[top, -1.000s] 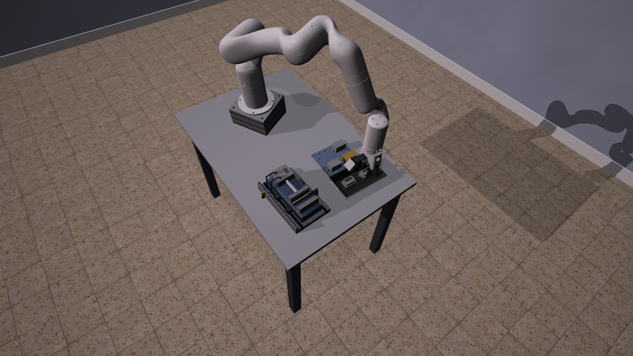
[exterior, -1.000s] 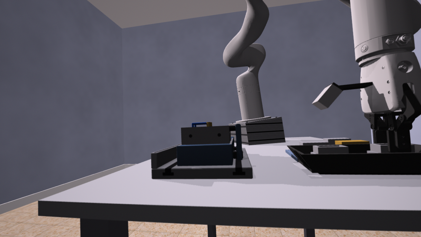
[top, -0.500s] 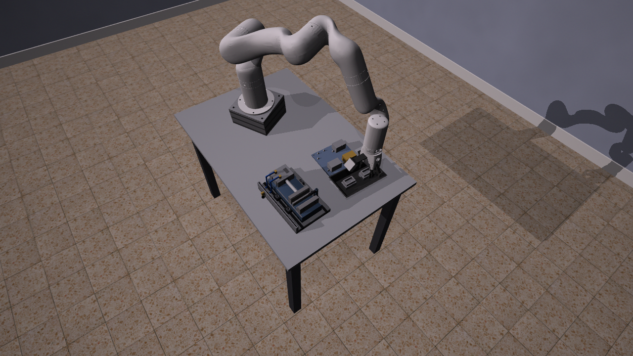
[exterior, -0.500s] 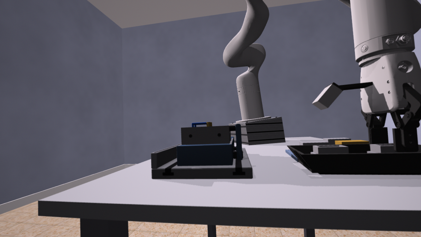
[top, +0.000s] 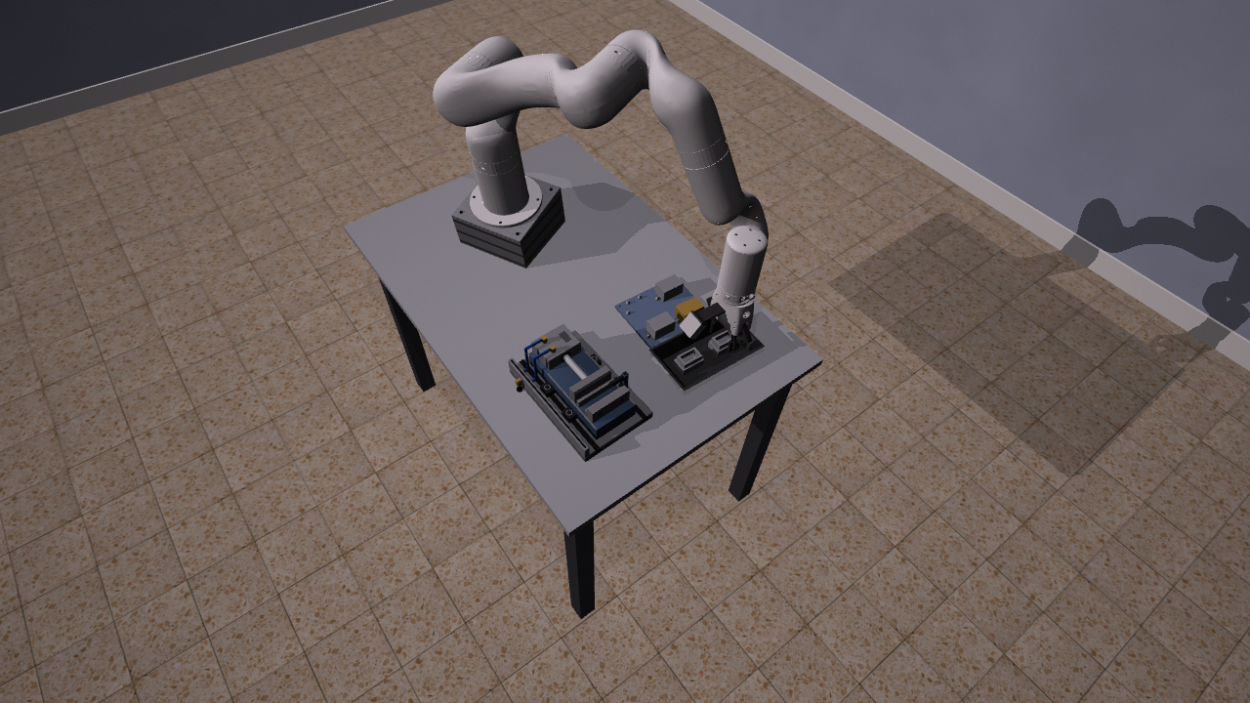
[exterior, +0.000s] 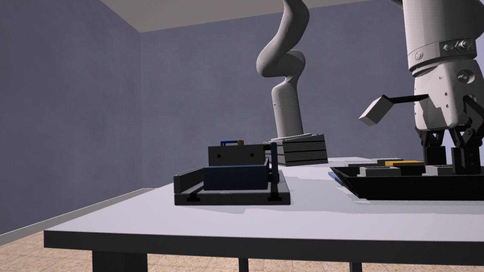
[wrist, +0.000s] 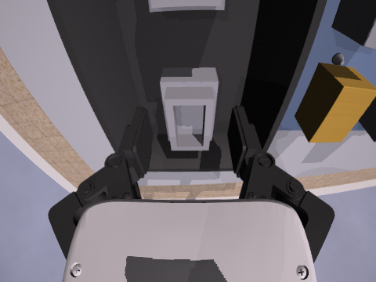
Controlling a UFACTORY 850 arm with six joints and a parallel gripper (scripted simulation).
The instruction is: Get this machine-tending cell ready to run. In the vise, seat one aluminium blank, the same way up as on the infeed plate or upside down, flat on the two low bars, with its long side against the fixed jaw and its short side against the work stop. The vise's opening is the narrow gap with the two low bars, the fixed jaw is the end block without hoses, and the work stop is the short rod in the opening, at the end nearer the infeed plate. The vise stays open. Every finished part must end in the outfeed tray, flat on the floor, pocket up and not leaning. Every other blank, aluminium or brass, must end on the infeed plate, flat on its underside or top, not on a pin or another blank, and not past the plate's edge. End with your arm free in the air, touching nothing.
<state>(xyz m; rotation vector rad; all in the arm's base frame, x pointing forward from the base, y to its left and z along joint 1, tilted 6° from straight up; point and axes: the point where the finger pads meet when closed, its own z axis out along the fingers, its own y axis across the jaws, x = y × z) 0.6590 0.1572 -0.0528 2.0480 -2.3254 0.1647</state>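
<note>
The aluminium blank is 21 cm behind my hand, 2 cm to the left of it and 3 cm below it. Round my hand: brass blank 13 cm behind, 1 cm to the left, 3 cm below.
</note>
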